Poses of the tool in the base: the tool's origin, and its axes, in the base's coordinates. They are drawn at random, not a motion.
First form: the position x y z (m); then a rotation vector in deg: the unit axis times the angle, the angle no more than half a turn.
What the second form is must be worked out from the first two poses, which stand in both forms.
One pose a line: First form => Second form
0.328, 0.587, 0.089, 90.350, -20.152, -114.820 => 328, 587, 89, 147.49, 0.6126, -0.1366, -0.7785
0.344, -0.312, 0.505, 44.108, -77.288, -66.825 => 344, -312, 505, 111.29, 0.3963, -0.6945, -0.6005
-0.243, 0.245, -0.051, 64.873, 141.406, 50.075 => -243, 245, -51, 163.44, 0.3969, 0.8652, 0.3064
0.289, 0.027, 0.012, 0.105, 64.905, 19.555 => 289, 27, 12, 67.79, 0.0015, 0.9575, 0.2885
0.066, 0.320, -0.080, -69.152, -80.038, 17.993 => 66, 320, -80, 107.29, -0.6445, -0.7460, 0.1677
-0.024, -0.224, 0.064, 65.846, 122.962, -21.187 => -24, -224, 64, 141.08, 0.4667, 0.8716, -0.1502
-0.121, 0.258, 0.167, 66.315, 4.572, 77.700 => -121, 258, 167, 102.25, 0.6485, 0.0447, 0.7599
